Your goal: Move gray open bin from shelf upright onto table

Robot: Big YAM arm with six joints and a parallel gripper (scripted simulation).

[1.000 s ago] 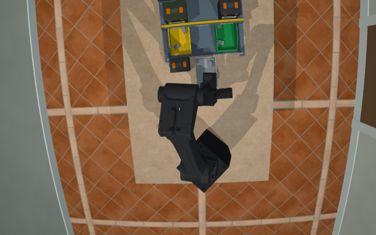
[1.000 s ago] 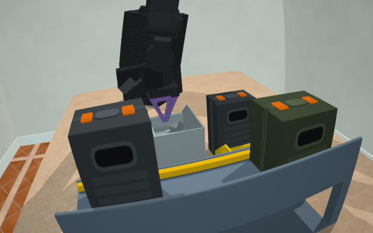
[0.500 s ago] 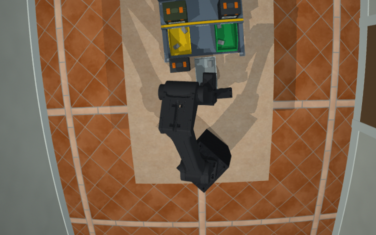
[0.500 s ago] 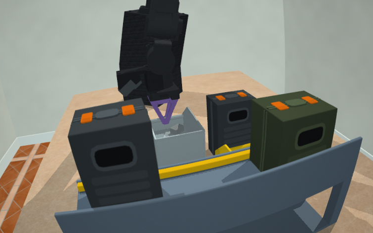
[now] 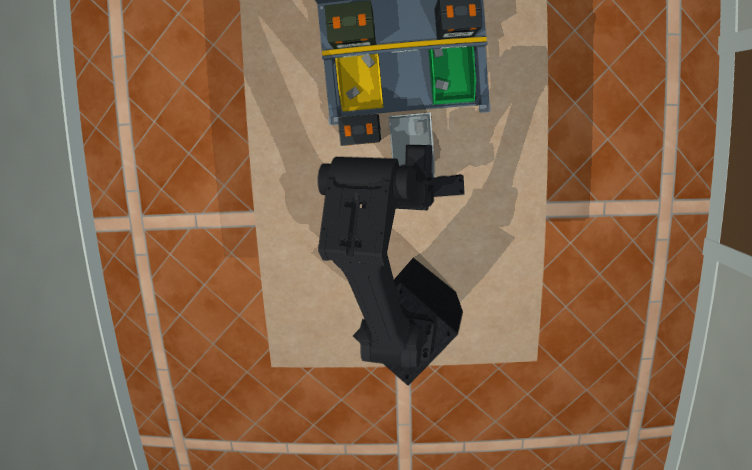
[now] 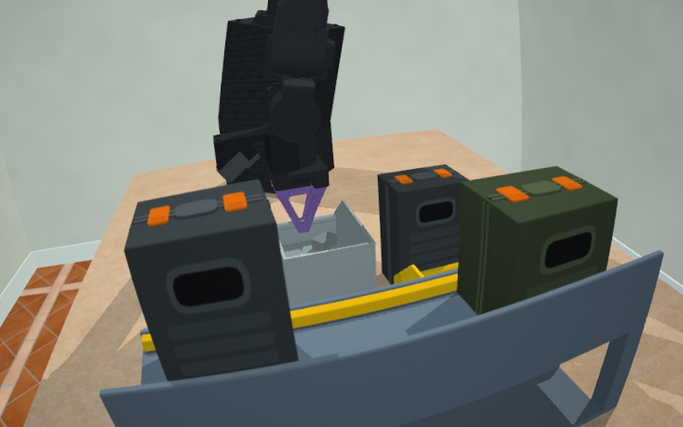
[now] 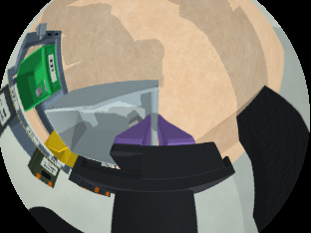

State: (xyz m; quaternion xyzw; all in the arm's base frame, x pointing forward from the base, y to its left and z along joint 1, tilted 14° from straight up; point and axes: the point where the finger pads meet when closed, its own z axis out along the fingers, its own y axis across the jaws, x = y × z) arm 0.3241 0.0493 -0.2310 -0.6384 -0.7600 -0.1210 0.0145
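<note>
Now: the gray open bin 8 cm ahead of my hand, 1 cm to the left of it and 1 cm above it. Also, from my hand: green bin (29 cm ahead, 6 cm to the right, 1 cm above); then yellow bin (25 cm ahead, 16 cm to the left, 1 cm above); then yellow rail (32 cm ahead, 7 cm above, 6 cm to the left).
</note>
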